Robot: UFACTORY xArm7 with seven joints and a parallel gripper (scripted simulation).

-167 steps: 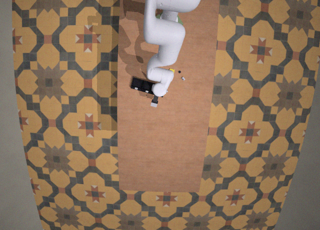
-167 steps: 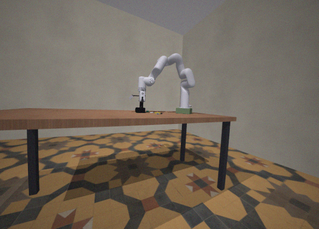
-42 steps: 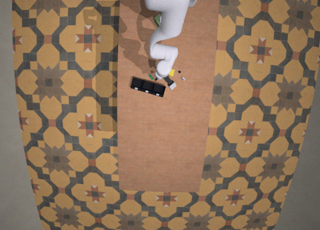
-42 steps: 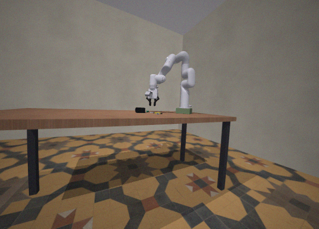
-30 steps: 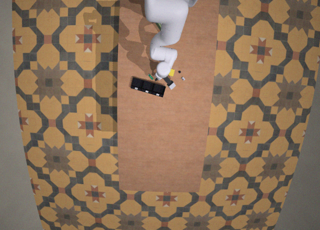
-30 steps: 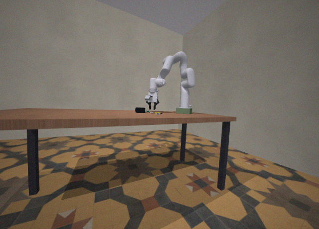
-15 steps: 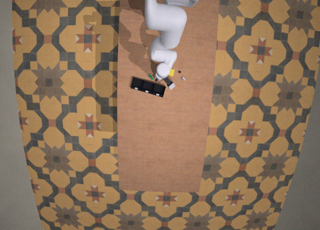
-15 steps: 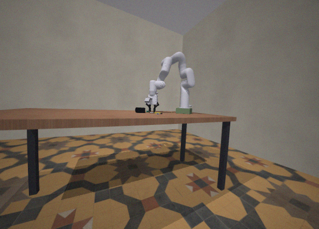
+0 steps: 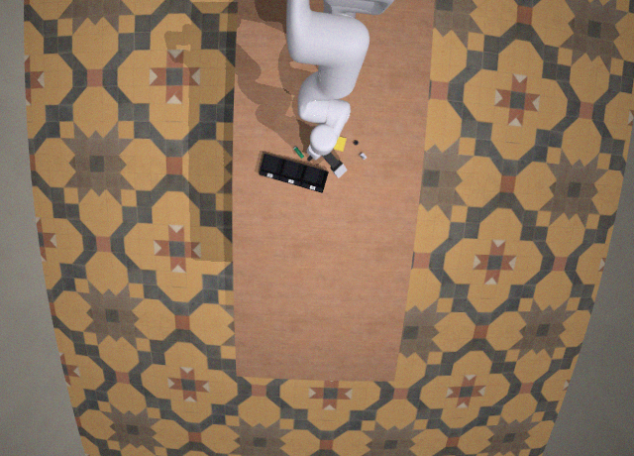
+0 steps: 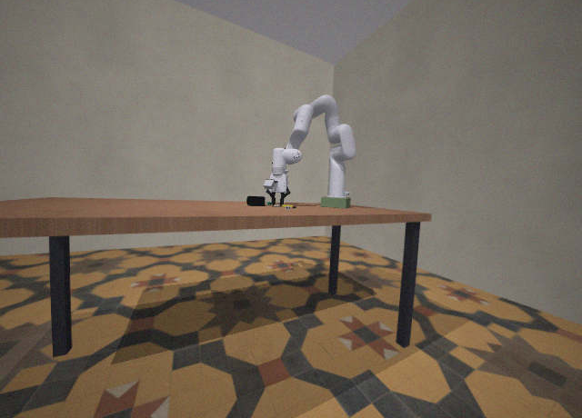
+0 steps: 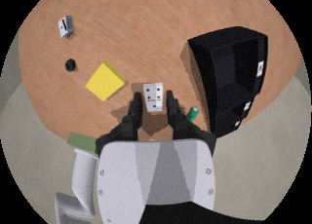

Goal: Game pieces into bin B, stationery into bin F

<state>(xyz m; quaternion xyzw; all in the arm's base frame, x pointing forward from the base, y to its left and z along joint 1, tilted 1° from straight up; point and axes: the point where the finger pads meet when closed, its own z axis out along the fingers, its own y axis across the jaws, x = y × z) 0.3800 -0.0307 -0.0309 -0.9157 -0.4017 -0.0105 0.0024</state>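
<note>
The yellow block is 7 cm to the left of my hand, 2 cm below it and 2 cm behind it. The rest, counted from my hand: white piece (2 cm below); then green piece (8 cm to the right, 2 cm below, 2 cm ahead); then black triple bin (10 cm to the right, 10 cm ahead).
</note>
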